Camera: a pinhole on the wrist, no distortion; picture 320 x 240 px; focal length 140.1 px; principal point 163.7 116.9 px. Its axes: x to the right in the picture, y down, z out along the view. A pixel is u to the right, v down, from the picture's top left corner.
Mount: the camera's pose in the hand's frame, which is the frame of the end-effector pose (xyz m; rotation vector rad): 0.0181 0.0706 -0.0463 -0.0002 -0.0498 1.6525
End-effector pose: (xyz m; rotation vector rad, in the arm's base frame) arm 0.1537 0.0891 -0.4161 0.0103 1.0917 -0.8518
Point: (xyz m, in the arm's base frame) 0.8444 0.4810 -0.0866
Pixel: 295 195
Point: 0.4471 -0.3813 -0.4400
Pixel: 94 12
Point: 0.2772 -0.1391 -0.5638
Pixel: outside the picture
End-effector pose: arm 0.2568 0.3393 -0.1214 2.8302 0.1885 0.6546
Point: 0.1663 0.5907 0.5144
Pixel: behind the camera
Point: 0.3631 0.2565 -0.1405
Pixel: 177 50
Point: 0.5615 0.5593 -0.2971
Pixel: 16 21
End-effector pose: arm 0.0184 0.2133 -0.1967 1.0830 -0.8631 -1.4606
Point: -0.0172 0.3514 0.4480
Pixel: outside the picture
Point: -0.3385 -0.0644 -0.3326
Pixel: 52 8
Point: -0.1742 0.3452 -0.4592
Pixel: outside the picture
